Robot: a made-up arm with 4 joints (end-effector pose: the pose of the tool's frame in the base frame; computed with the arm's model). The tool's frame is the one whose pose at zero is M.
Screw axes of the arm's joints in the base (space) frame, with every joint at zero. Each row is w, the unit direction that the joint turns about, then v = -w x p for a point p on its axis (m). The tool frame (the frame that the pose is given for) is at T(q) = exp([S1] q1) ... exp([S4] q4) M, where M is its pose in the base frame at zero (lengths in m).
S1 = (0, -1, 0, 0.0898, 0, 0)
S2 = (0, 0, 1, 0.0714, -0.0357, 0)
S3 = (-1, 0, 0, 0, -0.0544, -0.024)
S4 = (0, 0, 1, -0.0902, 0.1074, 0)
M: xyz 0.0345 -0.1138 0.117 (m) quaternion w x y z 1 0 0 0
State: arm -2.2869 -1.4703 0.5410 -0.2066
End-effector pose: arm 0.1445 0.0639 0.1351 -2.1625 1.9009 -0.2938
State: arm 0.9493 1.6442 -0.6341 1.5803
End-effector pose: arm 0.0186 -0.0439 0.2188 0.4830 -0.0828 -3.0414
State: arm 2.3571 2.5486 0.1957 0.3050
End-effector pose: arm -0.1012 0.1775 0.1414 2.8616 0.5116 -1.0420
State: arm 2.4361 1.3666 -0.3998 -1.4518
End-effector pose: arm -0.1989 -0.1387 0.3373 0.1203 -2.0388 0.0373
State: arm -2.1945 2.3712 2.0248 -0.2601
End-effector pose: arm 0.0211 0.0516 0.0336 0.6588 -0.2990 0.8443
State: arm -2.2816 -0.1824 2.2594 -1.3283
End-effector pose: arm 0.1168 0.1800 0.0927 -1.3650 0.1831 1.3320
